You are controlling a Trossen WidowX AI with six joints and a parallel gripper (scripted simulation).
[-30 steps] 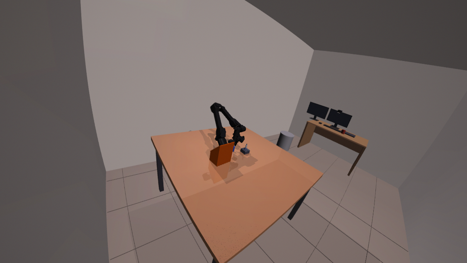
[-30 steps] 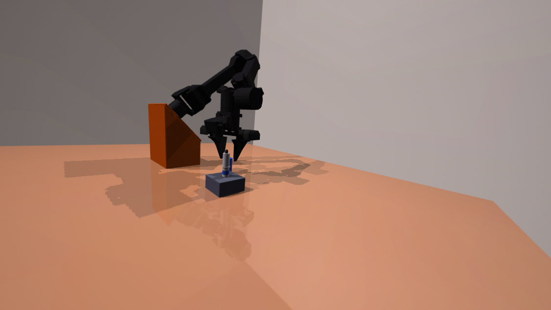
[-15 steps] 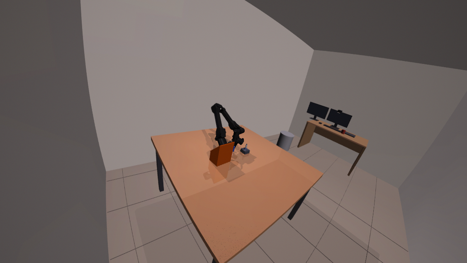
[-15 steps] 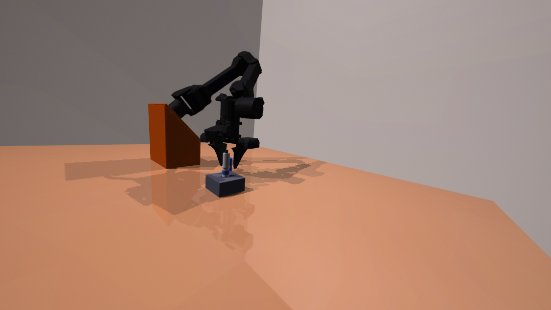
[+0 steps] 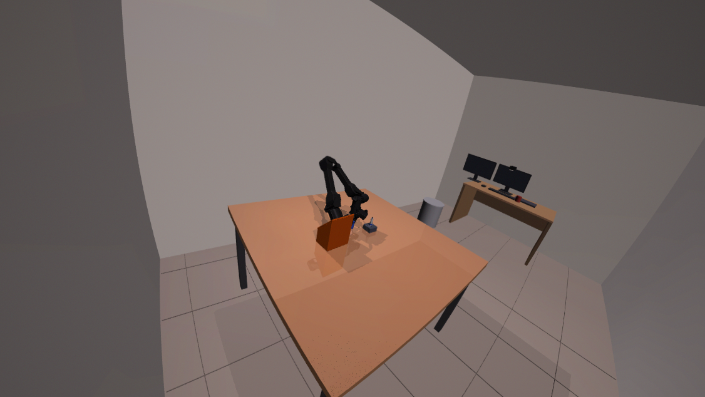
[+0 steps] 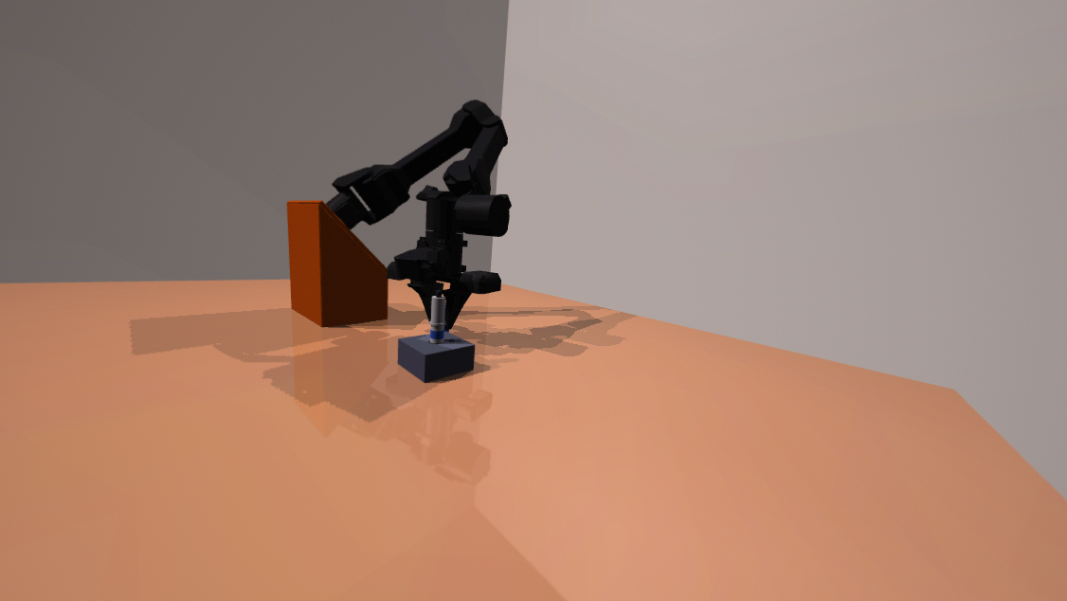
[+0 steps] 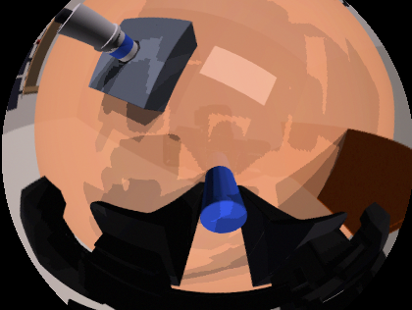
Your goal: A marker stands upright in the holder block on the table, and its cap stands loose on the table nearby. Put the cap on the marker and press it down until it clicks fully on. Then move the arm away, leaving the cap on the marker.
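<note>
My gripper tip is now 11 cm short of the holder block and 7 cm to the left of it. Also, from my gripper tip: marker cap (1 cm above).
</note>
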